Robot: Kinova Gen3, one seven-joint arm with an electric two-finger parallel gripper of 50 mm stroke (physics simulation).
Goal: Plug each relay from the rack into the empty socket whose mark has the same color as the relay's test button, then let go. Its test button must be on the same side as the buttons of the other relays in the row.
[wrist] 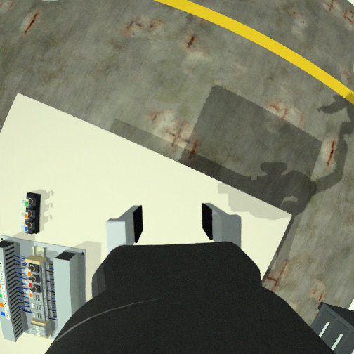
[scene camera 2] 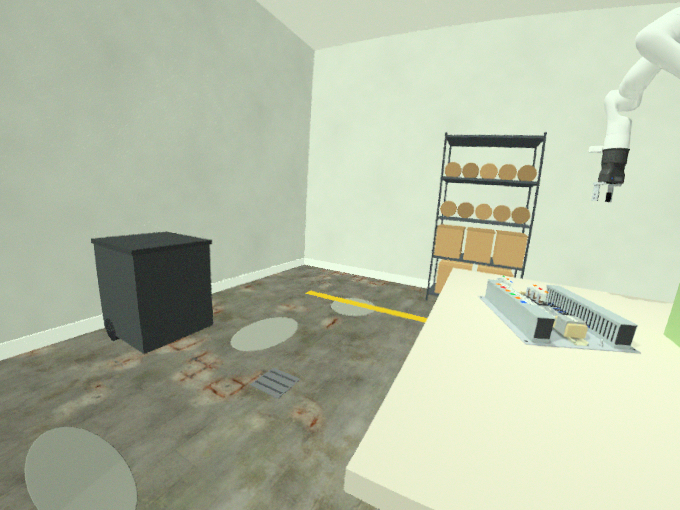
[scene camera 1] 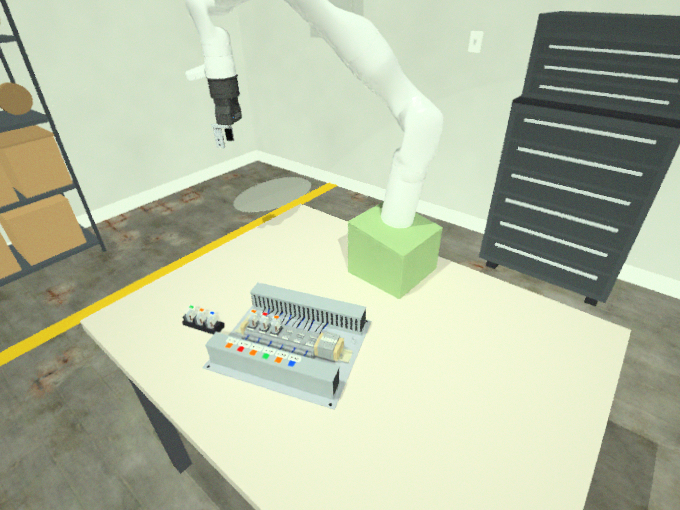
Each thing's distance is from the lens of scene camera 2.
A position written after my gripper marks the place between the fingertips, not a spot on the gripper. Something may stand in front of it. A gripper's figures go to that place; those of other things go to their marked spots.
my gripper (scene camera 2: 601, 201): 1.34 m
panel (scene camera 2: 556, 339): 0.80 m
